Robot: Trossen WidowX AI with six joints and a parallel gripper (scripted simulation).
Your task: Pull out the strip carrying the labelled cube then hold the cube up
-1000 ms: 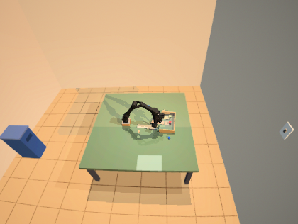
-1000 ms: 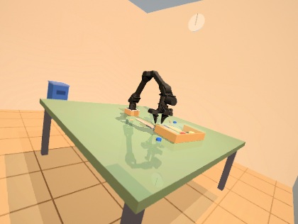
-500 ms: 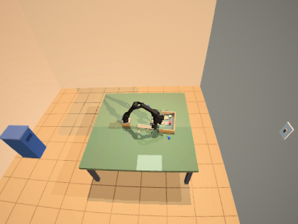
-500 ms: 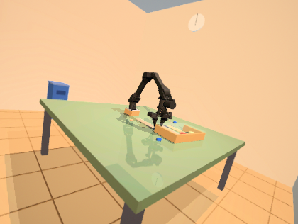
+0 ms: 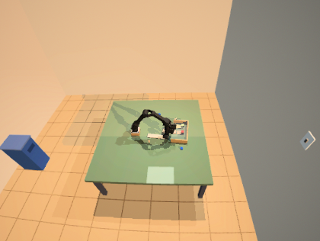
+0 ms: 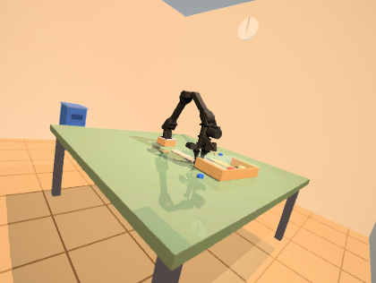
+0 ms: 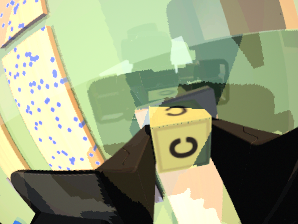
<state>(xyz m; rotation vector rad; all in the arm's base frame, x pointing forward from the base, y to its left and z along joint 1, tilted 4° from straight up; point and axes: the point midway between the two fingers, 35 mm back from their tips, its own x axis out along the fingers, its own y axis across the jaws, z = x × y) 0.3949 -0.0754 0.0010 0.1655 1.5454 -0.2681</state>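
Right now the cream strip is 11 cm behind my gripper tip, 1 cm to the left of it and 1 cm below it. The rest, counted from my gripper tip: tan piece (11 cm ahead, 31 cm to the left, 1 cm below).
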